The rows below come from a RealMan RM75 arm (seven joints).
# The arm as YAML. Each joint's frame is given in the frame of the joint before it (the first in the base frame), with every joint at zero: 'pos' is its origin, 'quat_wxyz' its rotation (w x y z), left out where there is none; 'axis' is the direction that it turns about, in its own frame. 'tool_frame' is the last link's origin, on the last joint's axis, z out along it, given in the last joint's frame.
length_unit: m
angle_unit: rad
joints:
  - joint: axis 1
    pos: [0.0, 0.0, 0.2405]
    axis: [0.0, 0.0, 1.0]
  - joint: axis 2
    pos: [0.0, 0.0, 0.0]
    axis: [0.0, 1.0, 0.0]
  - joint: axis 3
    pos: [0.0, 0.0, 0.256]
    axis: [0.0, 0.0, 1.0]
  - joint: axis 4
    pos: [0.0, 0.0, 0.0]
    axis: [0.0, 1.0, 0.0]
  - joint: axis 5
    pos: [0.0, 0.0, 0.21]
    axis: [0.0, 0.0, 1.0]
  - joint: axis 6
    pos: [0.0, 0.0, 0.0]
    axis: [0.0, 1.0, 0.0]
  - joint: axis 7
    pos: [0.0, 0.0, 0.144]
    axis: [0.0, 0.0, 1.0]
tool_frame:
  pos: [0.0, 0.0, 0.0]
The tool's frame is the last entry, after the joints.
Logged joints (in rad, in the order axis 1, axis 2, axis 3, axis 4, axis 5, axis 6, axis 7), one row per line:
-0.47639 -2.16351 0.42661 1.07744 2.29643 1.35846 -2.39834
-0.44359 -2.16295 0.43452 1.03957 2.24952 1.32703 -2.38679
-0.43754 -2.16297 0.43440 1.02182 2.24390 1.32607 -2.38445
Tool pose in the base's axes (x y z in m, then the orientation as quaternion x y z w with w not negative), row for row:
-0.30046 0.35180 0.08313 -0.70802 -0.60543 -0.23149 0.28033
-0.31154 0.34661 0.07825 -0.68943 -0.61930 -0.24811 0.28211
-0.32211 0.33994 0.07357 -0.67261 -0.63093 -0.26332 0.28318
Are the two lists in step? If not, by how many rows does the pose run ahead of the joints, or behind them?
The pose runs 1 row behind the joints: the pose in row i belongs to the joints in row i - 1.
